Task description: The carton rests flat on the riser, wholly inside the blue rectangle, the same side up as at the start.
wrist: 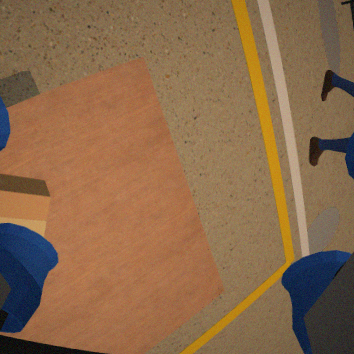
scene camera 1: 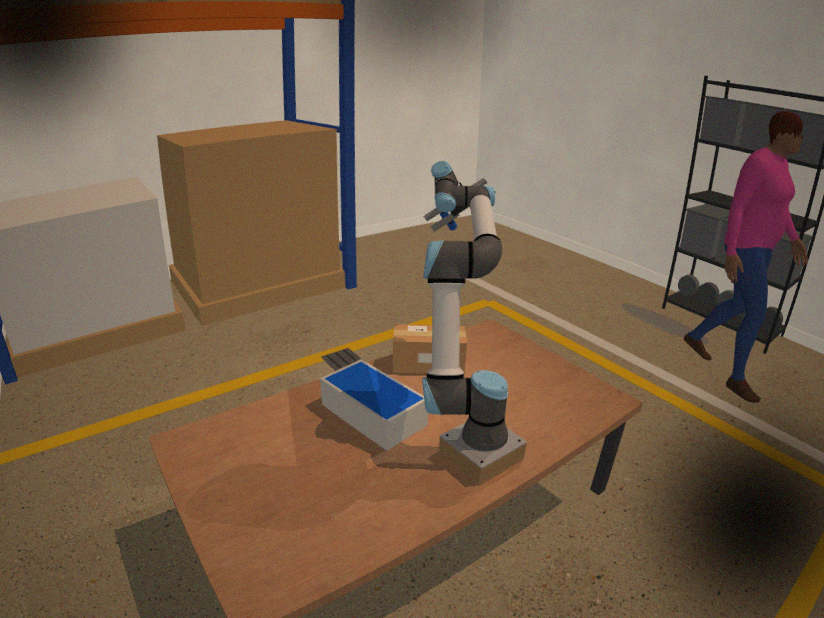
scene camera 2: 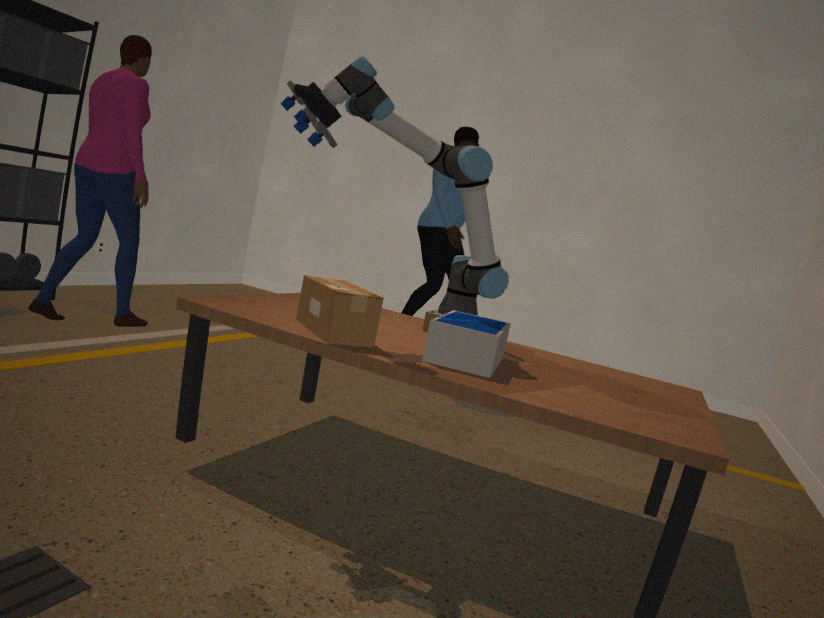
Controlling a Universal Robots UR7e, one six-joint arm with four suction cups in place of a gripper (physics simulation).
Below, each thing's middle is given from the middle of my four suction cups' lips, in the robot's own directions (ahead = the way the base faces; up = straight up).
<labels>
The brown carton (scene camera 2: 338, 312) lies 50 mm behind my suction cup, 220 mm to the left of it and 550 mm below it. Round my suction cup: riser (scene camera 1: 385, 410) (170 mm behind, 620 mm to the left, 560 mm below).
</labels>
